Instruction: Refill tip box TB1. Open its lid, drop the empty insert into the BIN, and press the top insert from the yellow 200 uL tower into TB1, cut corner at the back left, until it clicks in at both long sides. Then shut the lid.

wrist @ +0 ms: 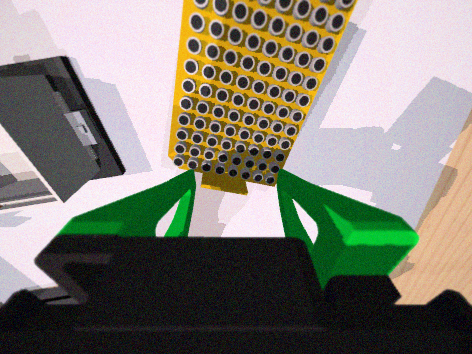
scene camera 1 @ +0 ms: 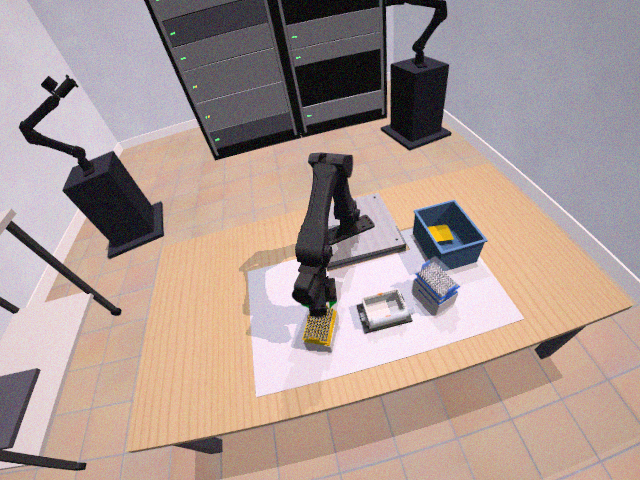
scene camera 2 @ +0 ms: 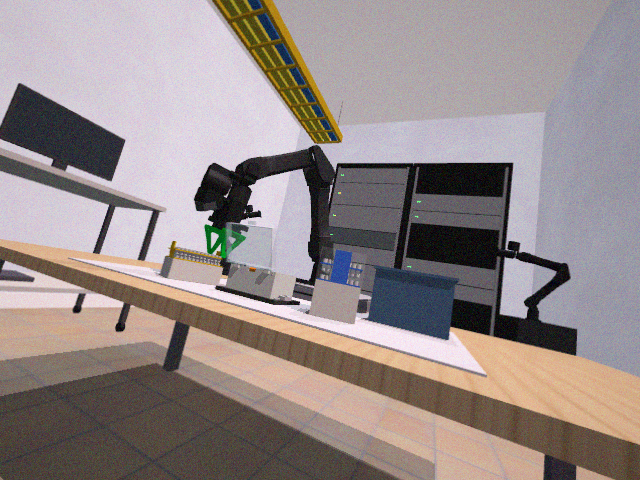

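TB1 stands mid-mat with its clear lid upright; its inside looks empty in scene camera 1. The yellow tower stands left of TB1, its top insert full of tips. A yellow tab sticks out at its near end in the wrist view. My gripper is open and empty, its fingertips by the two corners of that end; whether they touch is unclear. The blue BIN holds a yellow insert.
A blue tip tower stands between TB1 and the BIN. The arm's grey base plate lies behind the white mat. TB1's open lid stands up close to the gripper in scene camera 2. Two other arms stand on pedestals off the table.
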